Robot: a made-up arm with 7 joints. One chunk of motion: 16 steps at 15 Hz.
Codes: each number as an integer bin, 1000 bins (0 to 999) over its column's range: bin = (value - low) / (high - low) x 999, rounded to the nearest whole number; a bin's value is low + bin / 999 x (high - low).
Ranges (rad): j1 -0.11..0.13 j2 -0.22..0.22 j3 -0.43..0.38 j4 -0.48..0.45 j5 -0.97..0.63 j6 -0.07..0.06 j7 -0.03..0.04
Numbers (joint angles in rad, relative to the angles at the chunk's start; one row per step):
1: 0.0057 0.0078 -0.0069 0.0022 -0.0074 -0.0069 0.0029
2: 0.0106 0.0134 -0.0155 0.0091 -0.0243 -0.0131 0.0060
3: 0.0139 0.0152 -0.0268 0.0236 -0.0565 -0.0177 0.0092
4: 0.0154 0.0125 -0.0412 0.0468 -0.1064 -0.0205 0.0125
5: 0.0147 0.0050 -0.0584 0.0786 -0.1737 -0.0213 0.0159
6: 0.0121 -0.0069 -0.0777 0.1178 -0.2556 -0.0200 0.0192
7: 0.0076 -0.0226 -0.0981 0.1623 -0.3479 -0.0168 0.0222
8: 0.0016 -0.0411 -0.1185 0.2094 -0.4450 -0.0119 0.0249
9: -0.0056 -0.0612 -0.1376 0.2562 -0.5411 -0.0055 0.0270
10: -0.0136 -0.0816 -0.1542 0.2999 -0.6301 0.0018 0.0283
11: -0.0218 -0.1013 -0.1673 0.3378 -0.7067 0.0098 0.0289
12: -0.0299 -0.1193 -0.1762 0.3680 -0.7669 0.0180 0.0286
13: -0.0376 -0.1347 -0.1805 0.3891 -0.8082 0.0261 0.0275
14: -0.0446 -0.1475 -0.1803 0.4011 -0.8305 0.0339 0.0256
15: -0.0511 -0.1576 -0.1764 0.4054 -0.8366 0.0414 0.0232
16: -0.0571 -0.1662 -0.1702 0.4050 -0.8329 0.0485 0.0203
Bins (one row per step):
1: 482 517 522 518 601 485 470
2: 502 530 511 525 590 437 514
3: 516 534 497 541 570 402 559
4: 522 528 480 566 539 380 607
5: 519 511 458 600 497 374 655
6: 508 484 435 642 446 384 702
7: 490 448 409 690 388 409 745
8: 465 406 384 741 328 446 784
9: 435 361 361 791 268 496 813
10: 401 314 340 838 212 552 832
11: 367 270 324 878 164 613 841
12: 333 229 313 911 127 676 836
13: 301 194 308 934 101 738 821
14: 272 165 308 946 87 798 793
15: 245 142 313 951 83 856 759
16: 220 122 320 951 86 911 718

